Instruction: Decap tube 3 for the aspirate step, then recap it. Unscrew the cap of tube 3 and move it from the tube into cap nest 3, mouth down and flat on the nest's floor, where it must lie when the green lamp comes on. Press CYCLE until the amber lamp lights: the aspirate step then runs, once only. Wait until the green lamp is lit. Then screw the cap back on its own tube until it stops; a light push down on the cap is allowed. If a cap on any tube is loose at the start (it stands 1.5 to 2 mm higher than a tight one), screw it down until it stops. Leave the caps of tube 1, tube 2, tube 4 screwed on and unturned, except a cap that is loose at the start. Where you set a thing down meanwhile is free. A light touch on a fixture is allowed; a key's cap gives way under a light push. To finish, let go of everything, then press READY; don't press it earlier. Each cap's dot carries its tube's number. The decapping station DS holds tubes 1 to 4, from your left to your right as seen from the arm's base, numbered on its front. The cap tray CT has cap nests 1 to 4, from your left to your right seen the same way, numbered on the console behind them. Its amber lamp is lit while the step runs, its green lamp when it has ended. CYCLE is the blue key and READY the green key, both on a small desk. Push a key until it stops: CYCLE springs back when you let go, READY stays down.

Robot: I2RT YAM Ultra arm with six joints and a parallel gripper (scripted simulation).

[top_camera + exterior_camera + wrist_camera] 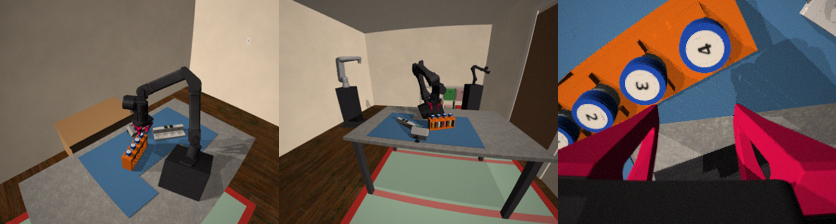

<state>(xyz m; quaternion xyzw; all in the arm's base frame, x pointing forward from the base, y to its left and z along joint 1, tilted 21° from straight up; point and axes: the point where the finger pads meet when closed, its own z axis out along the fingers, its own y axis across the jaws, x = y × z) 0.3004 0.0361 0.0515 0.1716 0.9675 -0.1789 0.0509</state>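
Right now my hand is 20 mm short of the blue cap, 40 mm to the right of it and 50 mm above it. Also, from my hand: grey key desk 130 mm ahead, 120 mm to the right, 110 mm below; then green ready key 100 mm ahead, 140 mm to the right, 90 mm below; then blue cycle key 120 mm ahead, 90 mm to the right, 90 mm below.
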